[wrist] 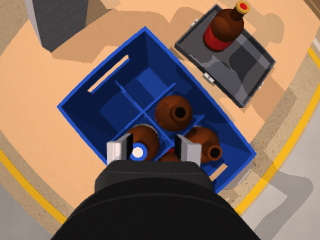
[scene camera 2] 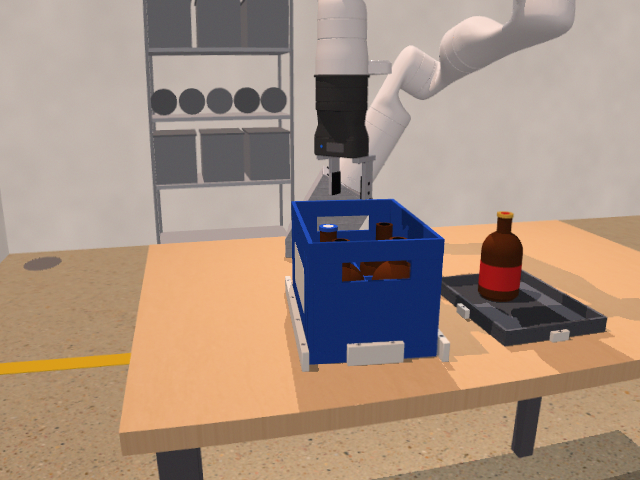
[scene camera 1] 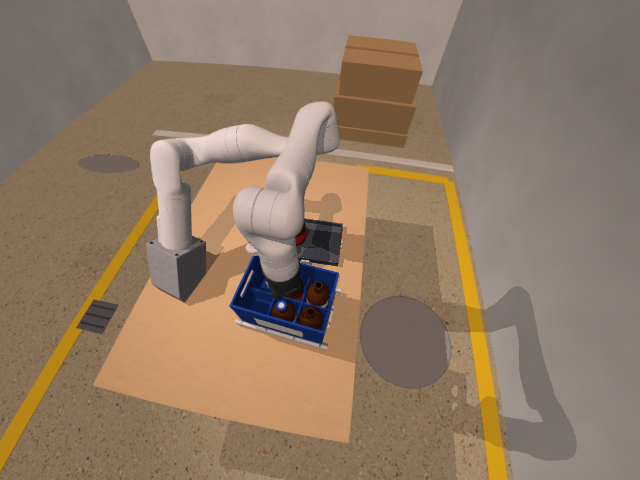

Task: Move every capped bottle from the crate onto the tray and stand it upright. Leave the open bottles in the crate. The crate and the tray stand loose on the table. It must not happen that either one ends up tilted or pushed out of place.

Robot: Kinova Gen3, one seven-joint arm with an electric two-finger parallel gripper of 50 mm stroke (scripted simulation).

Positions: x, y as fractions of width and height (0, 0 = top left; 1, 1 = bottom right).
Labels:
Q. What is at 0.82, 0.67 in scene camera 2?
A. A dark tray.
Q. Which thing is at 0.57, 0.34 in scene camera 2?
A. The gripper.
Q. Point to a dark tray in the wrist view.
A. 0.75, 0.29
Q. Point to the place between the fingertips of the gripper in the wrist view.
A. At 0.48, 0.59

